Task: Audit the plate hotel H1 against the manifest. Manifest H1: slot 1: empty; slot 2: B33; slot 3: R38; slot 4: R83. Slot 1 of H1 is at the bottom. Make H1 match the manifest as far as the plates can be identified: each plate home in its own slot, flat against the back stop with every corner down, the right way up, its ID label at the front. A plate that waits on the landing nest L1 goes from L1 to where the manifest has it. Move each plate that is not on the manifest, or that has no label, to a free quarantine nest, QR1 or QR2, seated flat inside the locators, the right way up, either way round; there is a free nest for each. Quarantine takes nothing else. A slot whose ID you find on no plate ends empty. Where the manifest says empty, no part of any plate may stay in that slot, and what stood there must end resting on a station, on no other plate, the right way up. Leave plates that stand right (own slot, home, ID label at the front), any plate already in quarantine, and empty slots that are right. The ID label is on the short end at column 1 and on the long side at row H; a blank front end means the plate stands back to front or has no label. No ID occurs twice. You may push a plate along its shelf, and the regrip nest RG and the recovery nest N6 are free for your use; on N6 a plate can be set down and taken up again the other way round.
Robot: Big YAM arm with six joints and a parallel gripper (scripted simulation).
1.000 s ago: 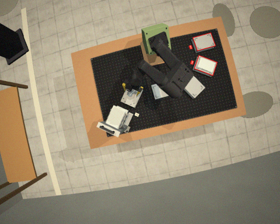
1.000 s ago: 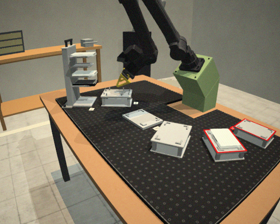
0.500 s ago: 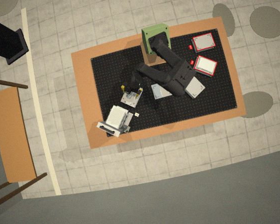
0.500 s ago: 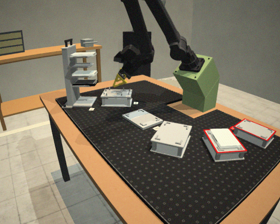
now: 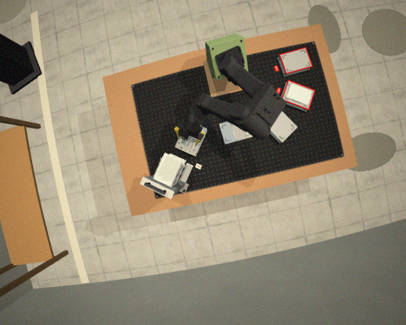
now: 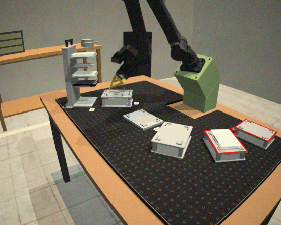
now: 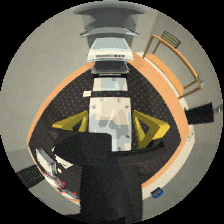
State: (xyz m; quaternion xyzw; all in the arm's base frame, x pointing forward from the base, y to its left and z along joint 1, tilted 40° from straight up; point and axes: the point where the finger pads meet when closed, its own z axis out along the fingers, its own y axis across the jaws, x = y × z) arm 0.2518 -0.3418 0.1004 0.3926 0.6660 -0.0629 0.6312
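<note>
Now: the dark plate 12 cm to the right of my hand and 10 cm ahead of it. Also, from my hand: flat nest: 26 cm to the left, 11 cm below, 6 cm ahead; plate hotel H1: 18 cm to the right, 15 cm ahead, 4 cm above; N6 tag: 36 cm to the left, 12 cm below, 8 cm ahead.
</note>
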